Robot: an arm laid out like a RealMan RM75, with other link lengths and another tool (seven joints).
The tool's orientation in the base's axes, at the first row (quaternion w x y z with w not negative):
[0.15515 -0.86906 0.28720 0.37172]
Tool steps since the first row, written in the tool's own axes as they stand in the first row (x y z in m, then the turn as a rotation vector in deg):
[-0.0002 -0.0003 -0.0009 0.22 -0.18 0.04]
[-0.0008 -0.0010 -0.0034 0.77 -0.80 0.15]
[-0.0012 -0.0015 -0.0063 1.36 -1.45 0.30]
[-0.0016 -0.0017 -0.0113 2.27 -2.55 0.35]
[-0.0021 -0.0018 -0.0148 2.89 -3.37 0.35]
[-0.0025 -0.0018 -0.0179 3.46 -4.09 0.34]
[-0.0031 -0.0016 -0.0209 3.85 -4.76 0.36]
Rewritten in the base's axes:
[0.0006 -0.0001 0.0008 0.21 0.08 -0.18]
[0.0021 -0.0005 0.0029 0.84 0.41 -0.62]
[0.0038 -0.0014 0.0052 1.48 0.76 -1.12]
[0.0064 -0.0035 0.0089 2.64 1.30 -1.76]
[0.0082 -0.0049 0.0116 3.49 1.71 -2.17]
[0.0097 -0.0063 0.0140 4.26 2.05 -2.54]
[0.0109 -0.0076 0.0165 4.88 2.44 -2.81]

